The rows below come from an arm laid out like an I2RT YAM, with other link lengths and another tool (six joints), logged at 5 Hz.
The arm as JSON. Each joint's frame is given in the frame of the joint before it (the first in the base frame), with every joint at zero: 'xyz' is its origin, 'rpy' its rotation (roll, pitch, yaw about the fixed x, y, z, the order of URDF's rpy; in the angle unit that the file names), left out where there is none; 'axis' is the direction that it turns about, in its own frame. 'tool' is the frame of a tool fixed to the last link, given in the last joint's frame.
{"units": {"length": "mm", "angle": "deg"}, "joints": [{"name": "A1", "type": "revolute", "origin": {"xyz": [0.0, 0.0, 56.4], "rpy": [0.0, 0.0, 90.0]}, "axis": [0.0, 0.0, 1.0]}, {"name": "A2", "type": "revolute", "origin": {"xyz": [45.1, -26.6, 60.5], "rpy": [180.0, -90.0, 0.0]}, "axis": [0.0, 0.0, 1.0]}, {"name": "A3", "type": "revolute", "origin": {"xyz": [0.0, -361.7, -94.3], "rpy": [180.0, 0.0, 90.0]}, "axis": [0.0, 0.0, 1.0]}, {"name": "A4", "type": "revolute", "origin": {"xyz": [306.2, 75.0, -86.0], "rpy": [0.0, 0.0, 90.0]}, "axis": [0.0, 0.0, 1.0]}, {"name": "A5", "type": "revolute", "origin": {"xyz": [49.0, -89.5, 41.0], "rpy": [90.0, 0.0, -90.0]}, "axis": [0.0, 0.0, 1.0]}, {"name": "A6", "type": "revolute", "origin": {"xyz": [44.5, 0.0, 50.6], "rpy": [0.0, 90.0, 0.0]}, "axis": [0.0, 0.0, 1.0]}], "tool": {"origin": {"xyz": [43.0, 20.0, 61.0], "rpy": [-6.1, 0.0, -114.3]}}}
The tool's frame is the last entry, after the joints.
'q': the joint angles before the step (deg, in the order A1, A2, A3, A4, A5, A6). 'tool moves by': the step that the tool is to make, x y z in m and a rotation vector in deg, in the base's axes. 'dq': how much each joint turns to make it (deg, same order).
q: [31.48, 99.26, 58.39, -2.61, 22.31, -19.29]
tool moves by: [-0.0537, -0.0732, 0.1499, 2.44, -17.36, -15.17]
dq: [-1.09, -18.67, -0.01, -4.04, 15.36, 3.22]
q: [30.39, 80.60, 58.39, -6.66, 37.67, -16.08]
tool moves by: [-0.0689, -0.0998, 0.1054, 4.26, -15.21, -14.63]
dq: [-6.68, -15.41, -0.01, 0.11, 8.55, -0.04]
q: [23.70, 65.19, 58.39, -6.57, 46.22, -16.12]
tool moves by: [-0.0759, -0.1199, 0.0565, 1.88, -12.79, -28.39]
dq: [-14.93, -8.57, 0.01, 4.34, 13.61, -0.19]
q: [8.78, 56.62, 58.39, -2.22, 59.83, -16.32]
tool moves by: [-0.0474, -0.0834, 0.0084, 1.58, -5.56, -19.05]
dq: [-18.03, -1.42, 0.01, 1.33, 1.06, 3.19]
